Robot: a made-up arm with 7 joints. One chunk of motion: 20 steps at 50 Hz.
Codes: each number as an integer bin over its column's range. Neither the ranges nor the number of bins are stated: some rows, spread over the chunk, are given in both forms.
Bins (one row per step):
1: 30 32 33 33 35 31
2: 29 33 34 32 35 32
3: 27 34 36 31 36 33
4: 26 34 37 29 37 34
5: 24 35 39 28 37 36
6: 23 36 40 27 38 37
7: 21 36 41 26 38 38
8: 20 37 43 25 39 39
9: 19 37 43 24 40 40
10: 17 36 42 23 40 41
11: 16 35 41 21 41 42
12: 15 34 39 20 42 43
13: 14 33 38 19 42 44
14: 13 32 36 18 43 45
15: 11 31 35 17 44 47
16: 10 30 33 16 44 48
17: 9 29 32 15 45 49
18: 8 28 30 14 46 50
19: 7 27 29 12 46 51
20: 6 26 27 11 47 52
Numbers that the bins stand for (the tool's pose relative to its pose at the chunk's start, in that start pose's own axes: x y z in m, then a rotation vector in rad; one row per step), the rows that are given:
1: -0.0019 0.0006 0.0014 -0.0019 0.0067 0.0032
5: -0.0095 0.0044 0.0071 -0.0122 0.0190 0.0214
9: -0.0159 0.0070 0.0110 -0.0205 0.0376 0.0360
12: -0.0210 0.0032 0.0071 -0.0287 0.0500 0.0470
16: -0.0273 -0.0019 0.0014 -0.0370 0.0624 0.0652
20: -0.0324 -0.0070 -0.0043 -0.0473 0.0810 0.0798
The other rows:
2: -0.0032 0.0019 0.0024 -0.0040 0.0067 0.0068
3: -0.0057 0.0032 0.0043 -0.0060 0.0129 0.0105
4: -0.0070 0.0032 0.0052 -0.0102 0.0190 0.0141
6: -0.0108 0.0057 0.0081 -0.0143 0.0252 0.0251
7: -0.0133 0.0057 0.0090 -0.0163 0.0252 0.0287
8: -0.0146 0.0070 0.0110 -0.0184 0.0314 0.0324
10: -0.0184 0.0057 0.0100 -0.0225 0.0376 0.0397
11: -0.0197 0.0044 0.0090 -0.0267 0.0438 0.0433
13: -0.0222 0.0019 0.0062 -0.0308 0.0500 0.0506
14: -0.0235 0.0006 0.0043 -0.0329 0.0562 0.0543
15: -0.0260 -0.0006 0.0033 -0.0349 0.0624 0.0616
17: -0.0286 -0.0032 0.0005 -0.0390 0.0686 0.0689
18: -0.0298 -0.0044 -0.0014 -0.0411 0.0748 0.0725
19: -0.0311 -0.0057 -0.0024 -0.0452 0.0748 0.0762

